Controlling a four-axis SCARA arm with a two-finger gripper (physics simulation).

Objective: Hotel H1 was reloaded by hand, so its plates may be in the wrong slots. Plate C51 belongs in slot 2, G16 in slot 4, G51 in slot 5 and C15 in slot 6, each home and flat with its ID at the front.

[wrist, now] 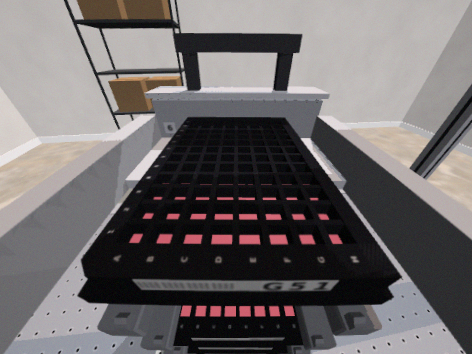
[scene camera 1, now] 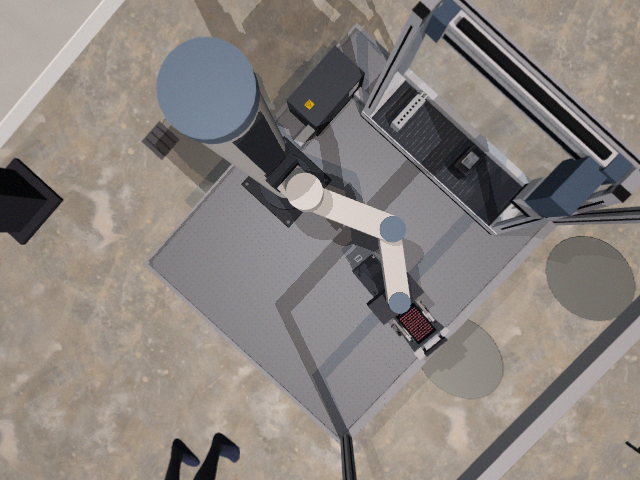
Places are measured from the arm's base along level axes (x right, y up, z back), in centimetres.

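Pixels of known places: gripper, fingertip midpoint: (wrist: 236,130) (scene camera 1: 421,329).
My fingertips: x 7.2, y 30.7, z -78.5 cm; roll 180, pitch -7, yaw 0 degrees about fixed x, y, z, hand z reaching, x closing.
Ahead of a thing's pixels: the offset from my fingertips to its top centre. "spot": to the spot under its first point. Level surfaces: height alone.
Plate G51 {dz +2.5, dx -0.3, dy -0.3 cm} (scene camera 1: 416,323) (wrist: 237,202), black with pink wells, lies flat at the top of hotel H1 (scene camera 1: 445,332) (wrist: 237,111), its ID label facing front. A label reading 6 is on the hotel's back panel beside it. My gripper (scene camera 1: 412,320) (wrist: 236,130) is shut on G51, one pad against each long side. Another pink-welled plate {dz +2.5, dx -0.2, dy -8.0 cm} (wrist: 237,327) shows below G51 in the wrist view; its ID cannot be read. The other plates are hidden under G51, and their slots cannot be told.
The hotel's black handle {spot: dz -4.8, dx +0.7, dy +4.7 cm} (wrist: 237,43) rises behind G51. A dark device {dz +19.6, dx -2.3, dy -22.4 cm} (scene camera 1: 368,271) stands on the deck {dy -29.4 cm} (scene camera 1: 222,258) near the arm. A black box {spot: dz +90.2, dx -46.9, dy -17.9 cm} (scene camera 1: 325,87) with a yellow sticker and a framed enclosure (scene camera 1: 537,93) stand at the upper right. A person's legs (scene camera 1: 206,459) show at the bottom left.
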